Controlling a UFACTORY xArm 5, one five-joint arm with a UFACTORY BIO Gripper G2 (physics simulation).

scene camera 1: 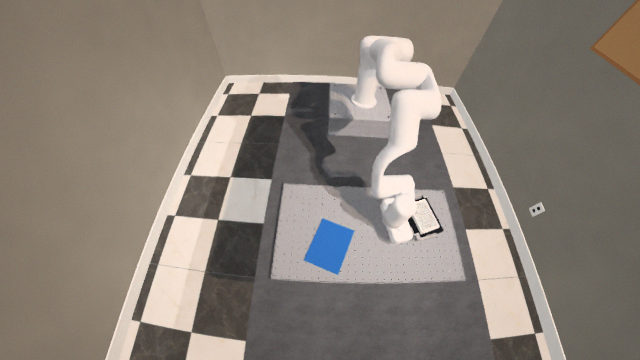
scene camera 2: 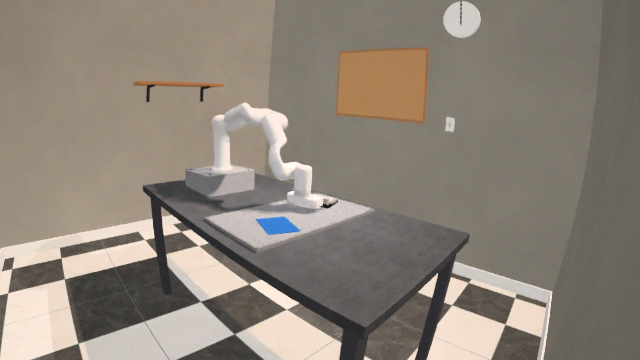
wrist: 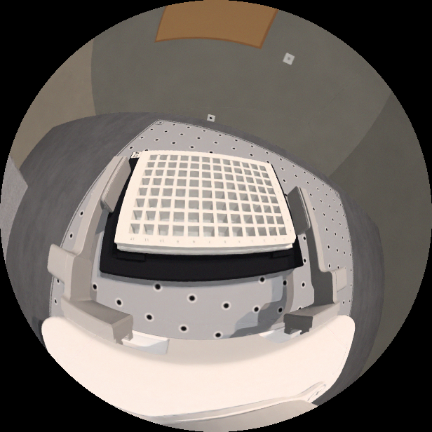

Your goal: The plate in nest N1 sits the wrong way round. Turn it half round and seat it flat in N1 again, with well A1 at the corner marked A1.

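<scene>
The white well plate lies in the black nest on the right part of the pegboard. In the wrist view the nest's A1 label is at the far left corner, and small numbers run along the plate's near edge. My gripper is open. Its two fingers stand at the left and right ends of the plate, with nothing held between them. In scene camera 1 the arm's hand covers the left side of the nest.
A blue sheet lies on the grey perforated board, to the left of the arm in scene camera 1. The arm's base stands on a grey block at the back of the dark table.
</scene>
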